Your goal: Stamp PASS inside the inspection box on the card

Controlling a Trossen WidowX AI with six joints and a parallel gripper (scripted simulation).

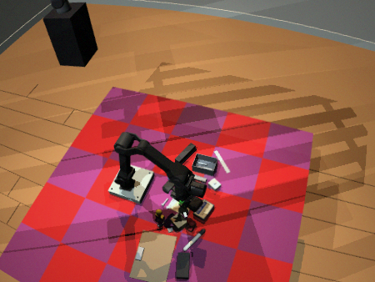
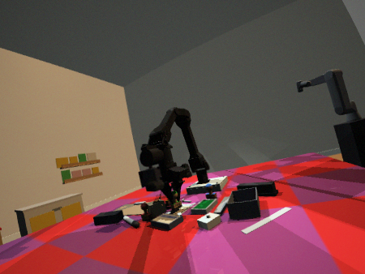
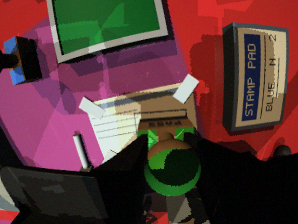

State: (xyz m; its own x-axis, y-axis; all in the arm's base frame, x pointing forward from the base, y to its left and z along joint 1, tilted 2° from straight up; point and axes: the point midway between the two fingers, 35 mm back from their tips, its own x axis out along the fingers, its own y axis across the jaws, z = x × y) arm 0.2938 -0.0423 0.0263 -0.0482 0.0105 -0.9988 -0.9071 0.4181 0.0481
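My gripper tip is 4 cm above the white card and 2 cm past it. The rest, counted from my gripper tip: green-knobbed stamp: right at my gripper tip; labelled tin: 10 cm ahead, 2 cm below; cardboard box: 9 cm to the right, 1 cm below.
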